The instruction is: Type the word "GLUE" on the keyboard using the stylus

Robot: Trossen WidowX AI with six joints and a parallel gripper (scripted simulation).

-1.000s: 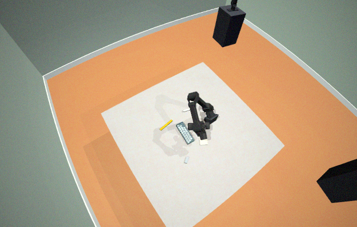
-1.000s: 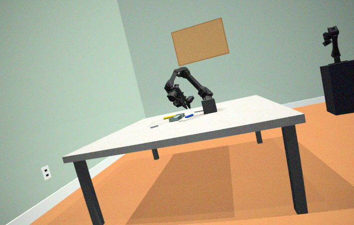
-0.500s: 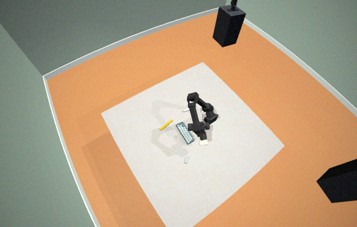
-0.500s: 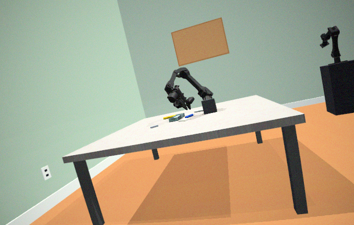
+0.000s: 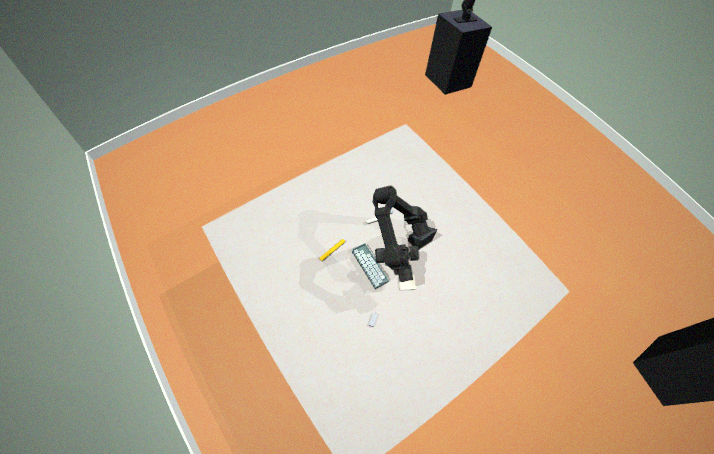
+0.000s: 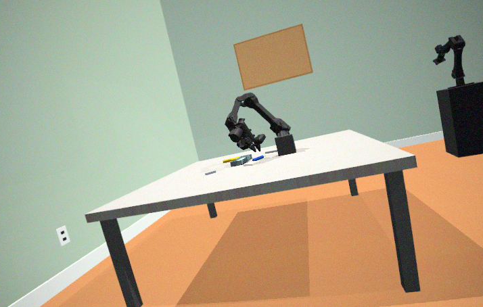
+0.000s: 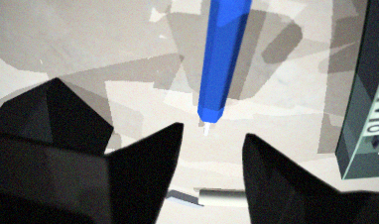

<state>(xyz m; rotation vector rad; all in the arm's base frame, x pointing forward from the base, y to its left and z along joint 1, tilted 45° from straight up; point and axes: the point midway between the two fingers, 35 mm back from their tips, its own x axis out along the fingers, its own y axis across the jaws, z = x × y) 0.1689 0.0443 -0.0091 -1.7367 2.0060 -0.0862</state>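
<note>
The blue stylus is 40 mm below my gripper tip, 20 mm to the right of it and 10 mm behind it. From my gripper tip the other things lie so: cream block: 140 mm to the left, 40 mm below; white bar: 210 mm to the right, 40 mm below, 30 mm behind; yellow bar: 230 mm ahead, 150 mm to the right, 40 mm below.
</note>
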